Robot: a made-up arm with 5 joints. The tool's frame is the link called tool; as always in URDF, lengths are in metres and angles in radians.
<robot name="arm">
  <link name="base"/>
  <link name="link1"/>
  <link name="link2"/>
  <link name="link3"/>
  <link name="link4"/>
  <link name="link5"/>
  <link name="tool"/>
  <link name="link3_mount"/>
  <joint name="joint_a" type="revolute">
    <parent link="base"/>
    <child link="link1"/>
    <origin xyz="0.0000 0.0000 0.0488"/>
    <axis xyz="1 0 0"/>
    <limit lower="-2.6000" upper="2.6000" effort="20" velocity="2.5"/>
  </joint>
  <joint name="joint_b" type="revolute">
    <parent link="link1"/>
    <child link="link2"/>
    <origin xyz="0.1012 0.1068 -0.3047"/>
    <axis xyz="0 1 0"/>
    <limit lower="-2.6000" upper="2.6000" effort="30" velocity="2.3"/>
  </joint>
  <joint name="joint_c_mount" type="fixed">
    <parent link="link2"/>
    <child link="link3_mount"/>
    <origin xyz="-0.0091 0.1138 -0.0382"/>
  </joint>
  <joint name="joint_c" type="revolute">
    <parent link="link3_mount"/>
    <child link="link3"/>
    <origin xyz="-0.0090 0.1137 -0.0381"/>
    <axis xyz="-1 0 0"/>
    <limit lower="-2.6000" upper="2.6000" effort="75" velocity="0.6"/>
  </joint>
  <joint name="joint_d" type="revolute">
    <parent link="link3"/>
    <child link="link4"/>
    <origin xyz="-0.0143 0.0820 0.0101"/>
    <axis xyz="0 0 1"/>
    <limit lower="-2.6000" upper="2.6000" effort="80" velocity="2.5"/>
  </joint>
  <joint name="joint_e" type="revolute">
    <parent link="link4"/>
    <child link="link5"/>
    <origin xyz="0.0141 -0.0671 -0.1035"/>
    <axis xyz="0 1 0"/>
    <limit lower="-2.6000" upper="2.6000" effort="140" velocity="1.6"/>
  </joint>
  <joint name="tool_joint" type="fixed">
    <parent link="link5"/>
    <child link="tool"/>
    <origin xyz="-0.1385 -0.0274 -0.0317"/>
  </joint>
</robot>
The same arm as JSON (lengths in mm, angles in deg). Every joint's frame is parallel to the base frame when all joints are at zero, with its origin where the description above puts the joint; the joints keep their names.
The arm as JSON. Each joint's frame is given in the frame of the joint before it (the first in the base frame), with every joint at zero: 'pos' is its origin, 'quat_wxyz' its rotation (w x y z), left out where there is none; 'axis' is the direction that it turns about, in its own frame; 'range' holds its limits. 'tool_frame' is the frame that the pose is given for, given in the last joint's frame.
{
  "length_unit": "mm",
  "angle_unit": "deg",
  "joints": [
    {
      "joint": "joint_a",
      "pos": [
        0.0,
        0.0,
        48.8
      ],
      "axis": "+x",
      "range": [
        -148.97,
        148.97
      ]
    },
    {
      "joint": "joint_b",
      "pos": [
        101.2,
        106.8,
        -304.7
      ],
      "axis": "+y",
      "range": [
        -148.97,
        148.97
      ]
    },
    {
      "joint": "joint_c",
      "pos": [
        -18.1,
        227.5,
        -76.3
      ],
      "axis": "-x",
      "range": [
        -148.97,
        148.97
      ]
    },
    {
      "joint": "joint_d",
      "pos": [
        -14.3,
        82.0,
        10.1
      ],
      "axis": "+z",
      "range": [
        -148.97,
        148.97
      ]
    },
    {
      "joint": "joint_e",
      "pos": [
        14.1,
        -67.1,
        -103.5
      ],
      "axis": "+y",
      "range": [
        -148.97,
        148.97
      ]
    }
  ],
  "tool_frame": {
    "pos": [
      -138.5,
      -27.4,
      -31.7
    ]
  }
}

